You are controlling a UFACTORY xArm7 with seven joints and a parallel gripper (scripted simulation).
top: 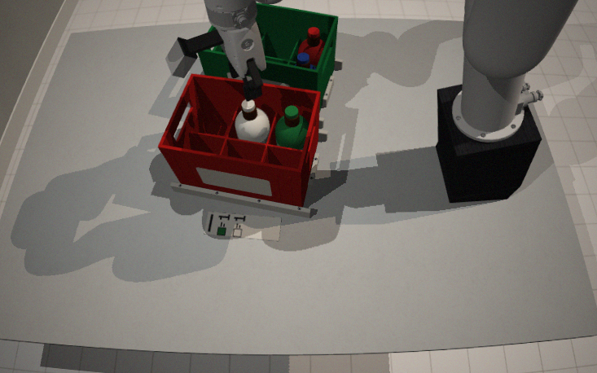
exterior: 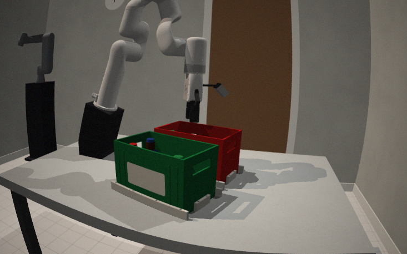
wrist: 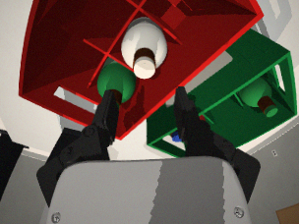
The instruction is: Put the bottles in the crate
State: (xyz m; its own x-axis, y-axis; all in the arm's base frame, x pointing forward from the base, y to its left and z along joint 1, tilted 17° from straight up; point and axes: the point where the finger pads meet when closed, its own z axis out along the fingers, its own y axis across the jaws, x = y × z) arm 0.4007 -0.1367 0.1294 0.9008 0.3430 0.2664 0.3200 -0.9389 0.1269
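Now: the white-capped bottle 14 cm below my hand. From my hand the other things lie so: red crate (2 cm ahead, 4 cm to the left, 15 cm below); green crate (6 cm behind, 19 cm to the right, 15 cm below); blue bottle (12 cm behind, 11 cm to the right, 14 cm below).
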